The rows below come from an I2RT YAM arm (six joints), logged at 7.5 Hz.
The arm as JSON. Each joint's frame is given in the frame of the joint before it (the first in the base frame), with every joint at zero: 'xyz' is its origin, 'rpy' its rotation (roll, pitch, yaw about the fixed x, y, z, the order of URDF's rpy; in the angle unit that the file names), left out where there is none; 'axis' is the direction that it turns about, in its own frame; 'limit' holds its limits. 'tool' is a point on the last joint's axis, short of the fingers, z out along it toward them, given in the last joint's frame.
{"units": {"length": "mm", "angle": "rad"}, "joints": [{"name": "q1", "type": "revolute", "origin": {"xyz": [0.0, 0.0, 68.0]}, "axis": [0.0, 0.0, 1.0], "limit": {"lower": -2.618, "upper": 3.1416}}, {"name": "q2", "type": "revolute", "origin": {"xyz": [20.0, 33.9, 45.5]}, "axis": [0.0, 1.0, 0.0], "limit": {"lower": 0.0, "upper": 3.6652}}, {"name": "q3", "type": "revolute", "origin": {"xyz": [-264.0, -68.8, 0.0]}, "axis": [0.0, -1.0, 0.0], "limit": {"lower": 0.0, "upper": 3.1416}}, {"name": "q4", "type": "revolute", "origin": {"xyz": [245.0, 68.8, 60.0]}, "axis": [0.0, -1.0, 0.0], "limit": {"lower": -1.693, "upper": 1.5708}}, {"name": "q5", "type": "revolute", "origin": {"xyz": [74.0, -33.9, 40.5]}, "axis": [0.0, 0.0, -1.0], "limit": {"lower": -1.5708, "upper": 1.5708}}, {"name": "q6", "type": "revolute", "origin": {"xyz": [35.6, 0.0, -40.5]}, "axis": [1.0, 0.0, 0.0], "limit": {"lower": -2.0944, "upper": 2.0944}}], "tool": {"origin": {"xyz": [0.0, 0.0, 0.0], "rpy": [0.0, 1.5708, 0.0]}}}
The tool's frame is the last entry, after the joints.
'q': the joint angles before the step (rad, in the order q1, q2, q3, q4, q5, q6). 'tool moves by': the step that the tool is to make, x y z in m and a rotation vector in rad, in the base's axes. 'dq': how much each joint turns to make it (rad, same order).
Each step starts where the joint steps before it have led.
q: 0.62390 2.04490 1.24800 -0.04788 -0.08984 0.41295
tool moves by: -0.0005 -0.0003 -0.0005 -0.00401 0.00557 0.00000
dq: 0.00012 -0.00005 -0.00010 -0.00681 0.00008 0.00009
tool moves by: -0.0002 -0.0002 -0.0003 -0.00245 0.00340 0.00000
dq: -0.00011 0.00021 0.00034 -0.00433 -0.00007 -0.00009
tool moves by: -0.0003 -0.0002 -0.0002 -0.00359 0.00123 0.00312
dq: 0.00000 -0.00033 -0.00031 -0.00346 -0.00038 -0.00381
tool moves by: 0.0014 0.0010 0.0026 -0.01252 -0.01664 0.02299
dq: -0.00002 -0.00004 0.01090 -0.00749 -0.00002 -0.03053
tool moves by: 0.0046 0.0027 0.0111 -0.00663 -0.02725 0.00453
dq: -0.00009 -0.00600 0.03612 -0.02535 0.01291 -0.01762
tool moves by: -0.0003 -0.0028 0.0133 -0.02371 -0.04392 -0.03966
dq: 0.00008 -0.03323 0.00236 -0.01384 0.05995 -0.00109
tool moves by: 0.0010 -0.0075 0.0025 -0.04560 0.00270 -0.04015
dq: -0.01182 -0.01185 0.00278 -0.04324 0.04540 -0.00304
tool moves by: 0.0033 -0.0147 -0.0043 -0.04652 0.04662 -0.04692
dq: -0.03135 -0.00036 0.00043 -0.06564 0.01941 0.00414
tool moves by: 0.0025 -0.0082 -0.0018 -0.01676 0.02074 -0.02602
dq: -0.01904 0.00023 0.00014 -0.02661 0.00651 0.00384
